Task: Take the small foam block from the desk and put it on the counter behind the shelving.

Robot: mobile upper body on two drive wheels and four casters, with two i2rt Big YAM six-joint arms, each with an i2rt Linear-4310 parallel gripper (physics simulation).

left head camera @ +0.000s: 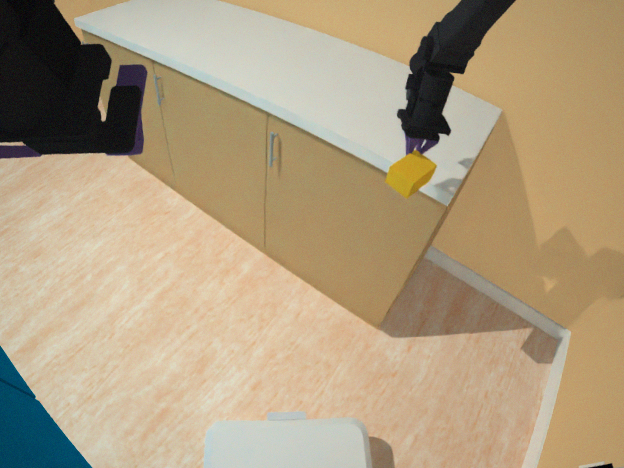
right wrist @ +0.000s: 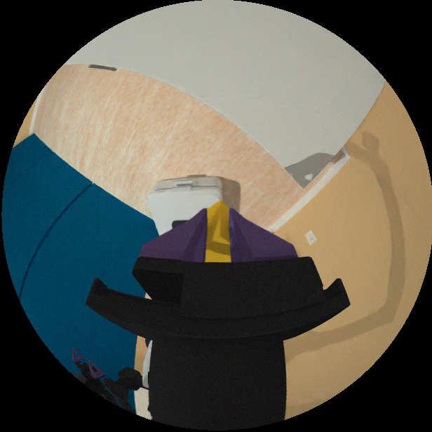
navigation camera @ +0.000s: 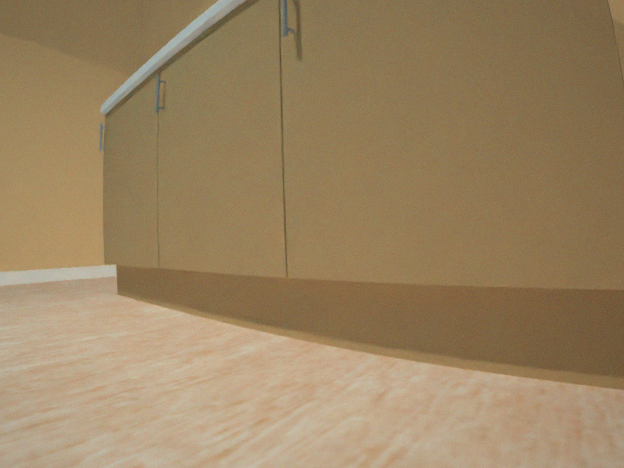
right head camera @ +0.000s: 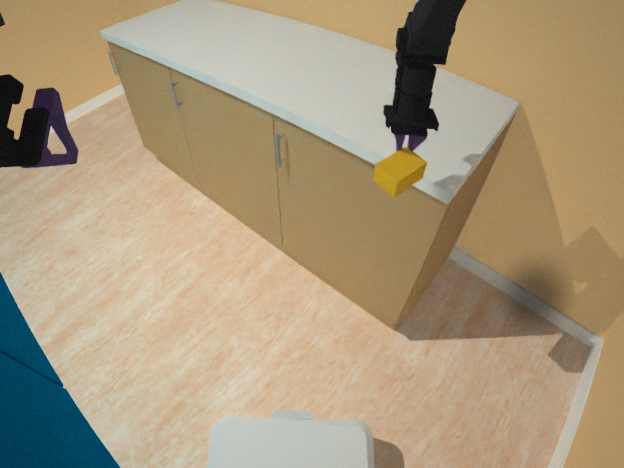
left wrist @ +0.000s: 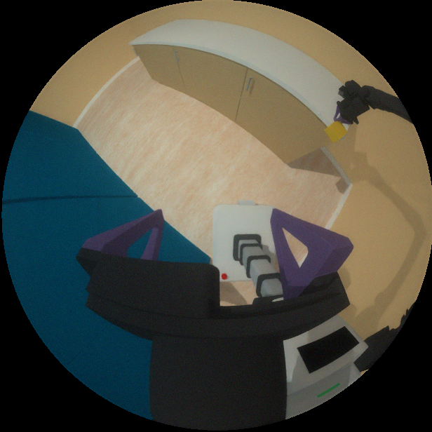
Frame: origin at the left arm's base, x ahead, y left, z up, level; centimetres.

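Seen in the pictures: left gripper, fingertip midpoint: (left head camera: pixel 89 147) (right head camera: pixel 37 159); right gripper, fingertip midpoint: (left head camera: pixel 411 157) (right head camera: pixel 402 154).
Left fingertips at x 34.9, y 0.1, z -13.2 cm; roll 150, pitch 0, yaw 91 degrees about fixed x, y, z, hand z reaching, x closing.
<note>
A point is followed by its place in that frame.
The small yellow foam block (left head camera: pixel 410 173) @[x 62.7, y -44.0, z -39.3 cm] (right head camera: pixel 399 172) @[x 62.4, y -44.6, z -39.3 cm] (left wrist: pixel 335 131) (right wrist: pixel 218 240) is held between the purple fingers of my right gripper (left head camera: pixel 417 146) @[x 70.4, y -46.9, z -41.2 cm] (right head camera: pixel 407 143) @[x 70.4, y -46.9, z -41.2 cm] (right wrist: pixel 217 214), which is shut on it. In both head views the block overlaps the front edge of the white counter (left head camera: pixel 252 60) @[x 132.5, y -8.9, z -50.0 cm] (right head camera: pixel 252 65) @[x 130.7, y -6.1, z -50.0 cm] (left wrist: pixel 280 50) (right wrist: pixel 225 60) (navigation camera: pixel 171 51) @[x 137.6, y 23.8, z -54.0 cm], near its right end. It hangs in the air, and a shadow falls on the counter's right corner. My left gripper (left wrist: pixel 216 214) (right wrist: pixel 80 353) is open and empty, far from the block. Neither the desk nor the block shows in the navigation view.
The counter's tan cabinet (left head camera: pixel 322 201) @[x 92.5, y -33.8, z -79.1 cm] (right head camera: pixel 337 201) @[x 90.9, y -35.9, z -77.3 cm] (navigation camera: pixel 428 151) @[x 87.5, y -40.0, z -104.5 cm] has bar handles and stands close in front of the navigation camera. A large blue panel (left head camera: pixel 30 428) @[x 24.9, y 59.6, z -111.9 cm] (right head camera: pixel 40 403) @[x 26.8, y 61.9, z -107.5 cm] (left wrist: pixel 65 240) (right wrist: pixel 70 240) stands at the left. My white base (left head camera: pixel 287 445) @[x 23.7, y -22.2, z -115.0 cm] (right head camera: pixel 292 445) @[x 23.3, y -23.0, z -115.0 cm] is at the bottom. Walls stand behind and right.
</note>
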